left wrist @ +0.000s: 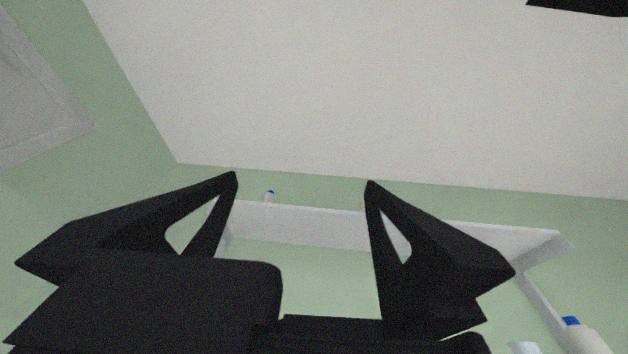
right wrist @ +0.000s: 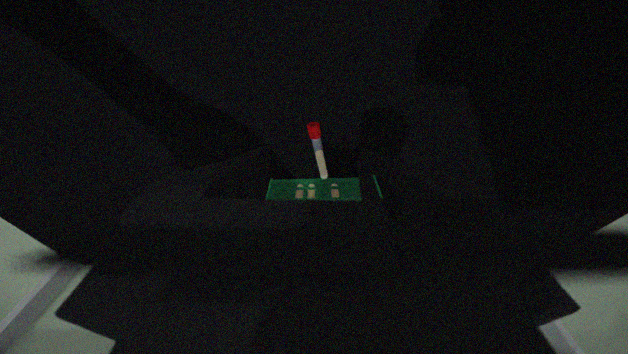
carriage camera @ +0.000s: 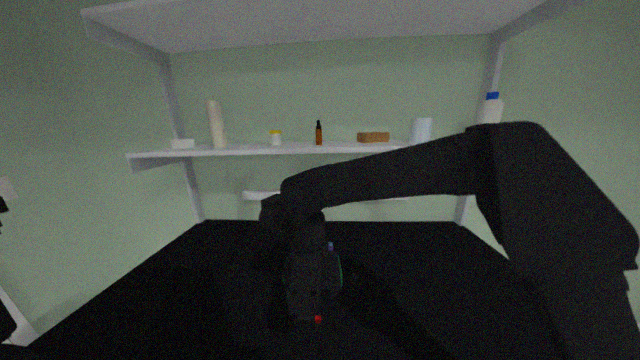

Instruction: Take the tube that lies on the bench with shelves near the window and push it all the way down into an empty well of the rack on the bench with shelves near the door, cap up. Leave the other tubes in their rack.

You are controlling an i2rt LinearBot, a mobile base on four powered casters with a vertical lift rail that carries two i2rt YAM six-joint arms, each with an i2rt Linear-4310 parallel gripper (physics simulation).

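Places are measured from the left arm's base along level axes (x left, y ahead, z down), in centimetres.
Pixels of known places: left gripper, fingertip midpoint: [left wrist: 301, 182]; right gripper, fingertip midpoint: [right wrist: 314, 155].
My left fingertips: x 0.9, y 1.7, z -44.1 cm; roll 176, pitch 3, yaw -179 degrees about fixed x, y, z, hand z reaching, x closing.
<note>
For each thing: its top centre in the pictures, then the offset to it from my left fingertips. "pt": a spot on its surface instead. Level surfaces: height alone.
- tube with a red cap, top centre: [right wrist: 319, 158] [carriage camera: 314, 300] dx -30.1, dy +29.8, dz +51.9 cm
- green rack at a spot on its surface: [right wrist: 285, 189] pt dx -35.8, dy +36.2, dz +50.8 cm
- purple-blue tube cap at its top centre: [carriage camera: 330, 247] dx -35.2, dy +41.7, dz +41.9 cm
- long shelf at its surface level: dz +8.6 cm
- cream cylinder at a spot on its surface: [carriage camera: 216, 124] pt dx +8.9, dy +59.4, dz -0.9 cm
- yellow-lidded jar at a spot on its surface: [carriage camera: 275, 138] pt dx -12.6, dy +64.7, dz +5.4 cm
- brown bottle at a spot on its surface: [carriage camera: 318, 135] pt dx -31.3, dy +58.6, dz +4.5 cm
- brown box at a spot on its surface: [carriage camera: 373, 137] pt dx -53.4, dy +63.1, dz +6.0 cm
- blue-capped bottle at a spot on its surface: [carriage camera: 492, 110] pt dx -94.9, dy +58.5, dz -3.1 cm
A tube with a red cap [carriage camera: 318, 318] [right wrist: 318, 150] lies on the dark bench top; in the carriage camera the right gripper hides all but its cap. Behind it, a green rack [carriage camera: 341, 270] [right wrist: 285, 189] stands mostly hidden by the right gripper. A purple-blue tube cap [carriage camera: 330, 246] shows at the rack's far side. My right gripper [carriage camera: 312, 300] [right wrist: 314, 155] is partly open and empty, above the tube; its dark fingers are hard to make out and its height is unclear. My left gripper [left wrist: 301, 182] is wide open and empty, raised away from the bench top.
A long shelf [carriage camera: 250, 150] behind the bench holds a cream cylinder [carriage camera: 216, 124], a yellow-lidded jar [carriage camera: 275, 138], a brown bottle [carriage camera: 318, 135], a brown box [carriage camera: 373, 137] and a blue-capped bottle [carriage camera: 492, 110]. An upper shelf [carriage camera: 310, 25] hangs above. The right arm crosses the view.
</note>
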